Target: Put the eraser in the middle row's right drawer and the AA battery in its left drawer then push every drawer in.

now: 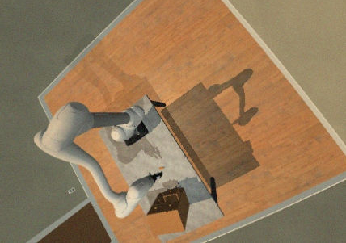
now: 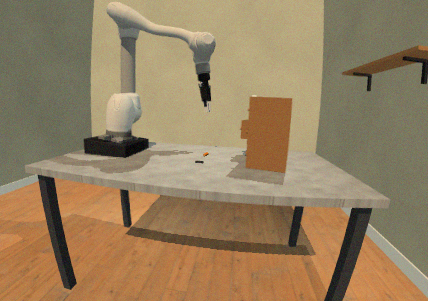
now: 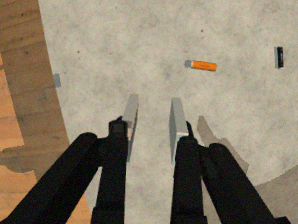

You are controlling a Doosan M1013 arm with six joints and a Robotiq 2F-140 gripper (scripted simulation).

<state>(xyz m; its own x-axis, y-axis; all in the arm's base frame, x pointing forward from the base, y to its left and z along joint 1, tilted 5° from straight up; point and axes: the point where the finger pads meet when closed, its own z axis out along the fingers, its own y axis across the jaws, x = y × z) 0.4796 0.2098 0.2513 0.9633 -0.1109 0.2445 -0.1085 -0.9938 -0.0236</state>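
My hand is 27 cm above the orange AA battery, 9 cm to the left of it and 3 cm short of it. Also, from my hand: eraser (38 cm ahead, 16 cm to the right, 16 cm below).
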